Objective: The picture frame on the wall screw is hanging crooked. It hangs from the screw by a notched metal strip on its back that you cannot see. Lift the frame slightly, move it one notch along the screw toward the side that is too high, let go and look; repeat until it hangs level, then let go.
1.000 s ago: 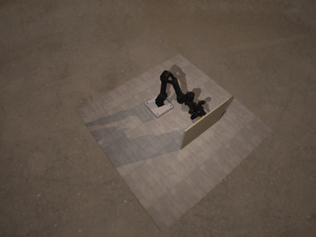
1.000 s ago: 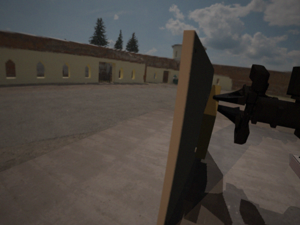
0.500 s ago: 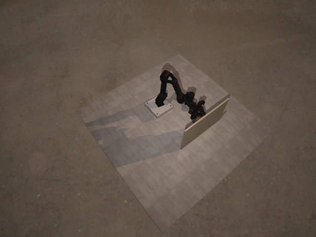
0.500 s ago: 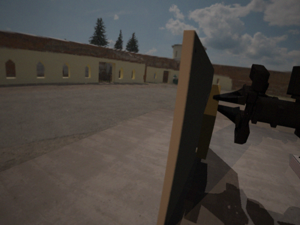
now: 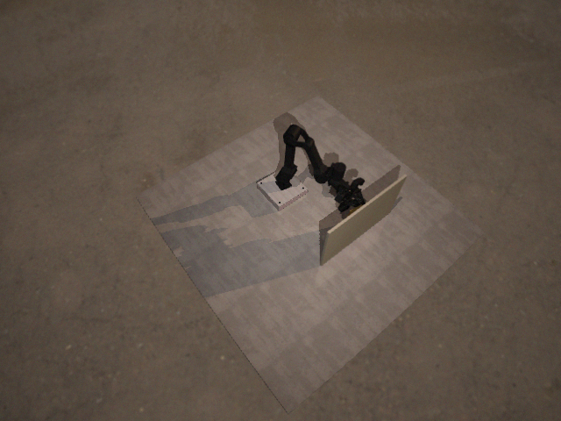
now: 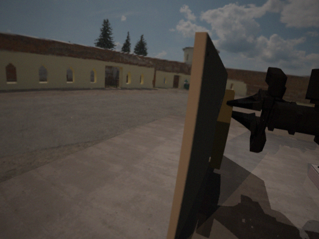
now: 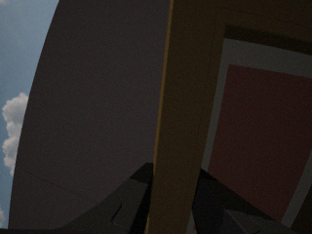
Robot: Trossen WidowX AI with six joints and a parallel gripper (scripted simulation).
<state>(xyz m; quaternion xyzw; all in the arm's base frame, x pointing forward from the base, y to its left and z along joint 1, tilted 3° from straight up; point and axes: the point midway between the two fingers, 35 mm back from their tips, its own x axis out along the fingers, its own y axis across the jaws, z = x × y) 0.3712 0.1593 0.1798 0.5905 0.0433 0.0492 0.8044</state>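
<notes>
Now: the picture frame 1 cm ahead of my gripper tip, 2 cm to the right of it and 5 cm below it. Round my gripper tip: wall panel: 2 cm ahead, 2 cm to the right, 6 cm below.
</notes>
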